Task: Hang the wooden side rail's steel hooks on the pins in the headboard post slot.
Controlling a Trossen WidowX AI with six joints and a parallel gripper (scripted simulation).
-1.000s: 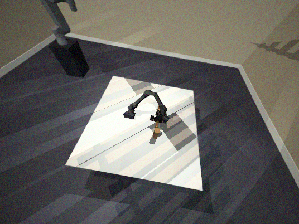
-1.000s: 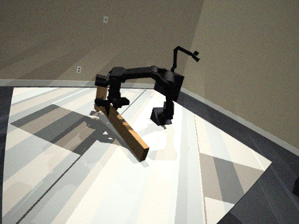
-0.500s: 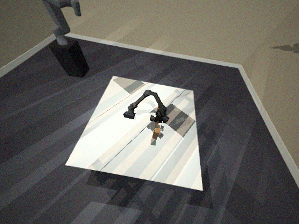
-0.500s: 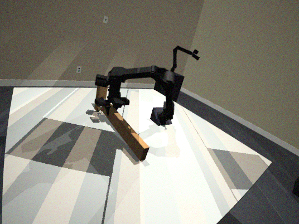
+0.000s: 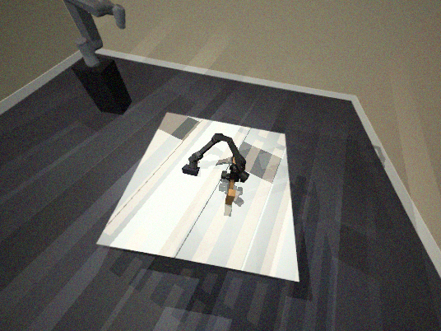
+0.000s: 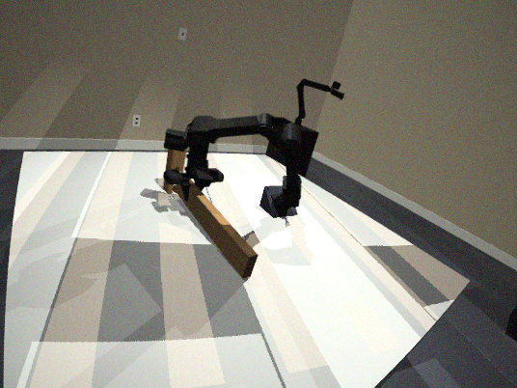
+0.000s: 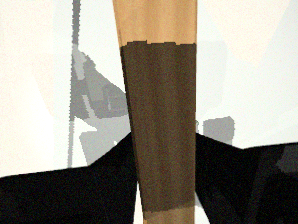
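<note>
The headboard post lies 160 mm to the right of my gripper tip and 40 mm above it.
</note>
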